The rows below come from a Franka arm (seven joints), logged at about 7 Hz.
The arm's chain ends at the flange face. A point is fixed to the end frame.
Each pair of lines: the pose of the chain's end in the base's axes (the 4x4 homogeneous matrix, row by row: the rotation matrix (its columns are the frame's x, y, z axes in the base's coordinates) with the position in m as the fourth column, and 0 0 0 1 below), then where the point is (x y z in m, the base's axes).
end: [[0.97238 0.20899 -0.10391 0.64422], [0.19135 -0.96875 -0.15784 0.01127], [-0.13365 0.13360 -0.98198 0.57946], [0 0 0 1]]
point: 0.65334 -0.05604 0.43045
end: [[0.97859 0.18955 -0.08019 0.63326], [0.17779 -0.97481 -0.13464 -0.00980], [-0.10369 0.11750 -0.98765 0.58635], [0 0 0 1]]
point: 0.64526 -0.07399 0.43617
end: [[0.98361 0.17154 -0.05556 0.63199], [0.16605 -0.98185 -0.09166 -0.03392], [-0.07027 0.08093 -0.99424 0.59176], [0 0 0 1]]
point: 0.64706 -0.09192 0.43936
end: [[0.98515 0.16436 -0.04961 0.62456], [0.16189 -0.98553 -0.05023 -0.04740], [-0.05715 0.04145 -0.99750 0.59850], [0 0 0 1]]
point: 0.64024 -0.09918 0.44394
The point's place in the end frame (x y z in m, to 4 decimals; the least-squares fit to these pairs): 0.0159 0.0472 0.1560
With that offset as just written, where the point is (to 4 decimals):
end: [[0.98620 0.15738 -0.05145 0.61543], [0.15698 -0.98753 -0.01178 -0.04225], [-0.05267 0.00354 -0.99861 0.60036], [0 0 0 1]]
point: 0.6305 -0.0882 0.4439
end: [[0.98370 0.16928 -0.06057 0.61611], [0.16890 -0.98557 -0.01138 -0.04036], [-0.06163 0.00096 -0.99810 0.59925], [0 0 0 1]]
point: 0.6303 -0.0860 0.4426
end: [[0.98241 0.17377 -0.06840 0.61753], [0.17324 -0.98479 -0.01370 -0.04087], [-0.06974 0.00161 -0.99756 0.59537], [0 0 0 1]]
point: 0.6307 -0.0867 0.4387
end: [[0.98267 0.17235 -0.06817 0.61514], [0.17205 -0.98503 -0.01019 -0.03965], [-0.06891 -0.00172 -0.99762 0.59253], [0 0 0 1]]
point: 0.6283 -0.0850 0.4357
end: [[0.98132 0.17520 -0.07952 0.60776], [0.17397 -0.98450 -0.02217 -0.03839], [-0.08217 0.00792 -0.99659 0.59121], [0 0 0 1]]
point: 0.6192 -0.0856 0.4348
